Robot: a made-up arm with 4 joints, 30 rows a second.
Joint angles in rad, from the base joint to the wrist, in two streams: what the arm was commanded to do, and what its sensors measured. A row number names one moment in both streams.
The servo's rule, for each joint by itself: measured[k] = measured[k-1] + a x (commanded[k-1-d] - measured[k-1]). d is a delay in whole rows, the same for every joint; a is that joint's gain. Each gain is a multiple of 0.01, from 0.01 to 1. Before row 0 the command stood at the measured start. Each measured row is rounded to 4 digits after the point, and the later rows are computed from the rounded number. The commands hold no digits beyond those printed.
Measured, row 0:
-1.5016 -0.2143 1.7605 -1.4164
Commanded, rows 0 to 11:
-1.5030 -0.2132 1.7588 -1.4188
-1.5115 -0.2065 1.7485 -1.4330
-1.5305 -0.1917 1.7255 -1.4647
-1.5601 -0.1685 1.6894 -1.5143
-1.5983 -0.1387 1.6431 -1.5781
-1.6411 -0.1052 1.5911 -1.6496
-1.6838 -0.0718 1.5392 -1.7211
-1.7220 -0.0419 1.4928 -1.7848
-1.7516 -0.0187 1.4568 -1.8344
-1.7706 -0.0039 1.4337 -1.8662
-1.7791 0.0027 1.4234 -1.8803
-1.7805 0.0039 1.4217 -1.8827
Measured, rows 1 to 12:
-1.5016 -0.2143 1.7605 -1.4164
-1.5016 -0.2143 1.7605 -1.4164
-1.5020 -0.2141 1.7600 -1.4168
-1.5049 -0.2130 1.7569 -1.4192
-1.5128 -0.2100 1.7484 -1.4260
-1.5275 -0.2042 1.7325 -1.4392
-1.5494 -0.1950 1.7084 -1.4600
-1.5778 -0.1824 1.6767 -1.4884
-1.6107 -0.1669 1.6396 -1.5233
-1.6452 -0.1494 1.6000 -1.5625
-1.6782 -0.1311 1.5613 -1.6033
-1.7068 -0.1133 1.5268 -1.6427
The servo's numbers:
d 2
a 0.31 0.14 0.27 0.15

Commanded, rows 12 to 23:
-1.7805 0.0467 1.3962 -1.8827
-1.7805 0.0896 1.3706 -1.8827
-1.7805 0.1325 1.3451 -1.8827
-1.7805 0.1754 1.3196 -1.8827
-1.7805 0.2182 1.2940 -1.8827
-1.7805 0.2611 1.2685 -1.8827
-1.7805 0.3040 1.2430 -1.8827
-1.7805 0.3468 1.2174 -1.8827
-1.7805 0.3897 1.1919 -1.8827
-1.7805 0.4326 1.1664 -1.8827
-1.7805 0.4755 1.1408 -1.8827
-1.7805 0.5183 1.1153 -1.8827
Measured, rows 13 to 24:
-1.7292 -0.0971 1.4989 -1.6783
-1.7451 -0.0830 1.4781 -1.7090
-1.7561 -0.0648 1.4560 -1.7351
-1.7637 -0.0432 1.4329 -1.7572
-1.7689 -0.0186 1.4092 -1.7760
-1.7725 0.0086 1.3850 -1.7920
-1.7750 0.0379 1.3604 -1.8056
-1.7767 0.0691 1.3356 -1.8172
-1.7779 0.1020 1.3106 -1.8270
-1.7787 0.1363 1.2854 -1.8354
-1.7793 0.1718 1.2602 -1.8425
-1.7797 0.2083 1.2349 -1.8485

